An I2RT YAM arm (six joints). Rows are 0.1 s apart.
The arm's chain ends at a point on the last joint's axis. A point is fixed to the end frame.
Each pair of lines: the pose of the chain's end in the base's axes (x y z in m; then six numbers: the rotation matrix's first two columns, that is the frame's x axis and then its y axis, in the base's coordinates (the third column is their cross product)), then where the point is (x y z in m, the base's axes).
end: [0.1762, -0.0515, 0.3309, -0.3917, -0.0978, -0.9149, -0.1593, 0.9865, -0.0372]
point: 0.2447 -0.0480 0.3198
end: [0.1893, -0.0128, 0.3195, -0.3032, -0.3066, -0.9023, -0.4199, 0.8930, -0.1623]
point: 0.2547 0.0082 0.3092
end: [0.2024, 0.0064, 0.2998, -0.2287, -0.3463, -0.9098, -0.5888, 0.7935, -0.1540]
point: 0.2624 0.0403 0.2905
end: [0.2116, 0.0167, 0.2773, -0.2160, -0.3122, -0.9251, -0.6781, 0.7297, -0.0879]
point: 0.2671 0.0577 0.2689
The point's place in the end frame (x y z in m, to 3 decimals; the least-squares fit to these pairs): -0.017 -0.007 0.067
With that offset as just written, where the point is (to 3 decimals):
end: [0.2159, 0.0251, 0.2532, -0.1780, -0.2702, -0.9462, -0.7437, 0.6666, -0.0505]
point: 0.267 0.072 0.248
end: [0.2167, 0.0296, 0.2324, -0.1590, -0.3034, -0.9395, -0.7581, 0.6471, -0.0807]
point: 0.267 0.077 0.227
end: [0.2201, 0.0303, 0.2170, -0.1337, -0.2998, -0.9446, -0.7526, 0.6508, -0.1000]
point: 0.271 0.078 0.213
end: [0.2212, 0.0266, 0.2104, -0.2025, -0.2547, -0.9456, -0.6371, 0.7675, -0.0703]
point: 0.279 0.065 0.206
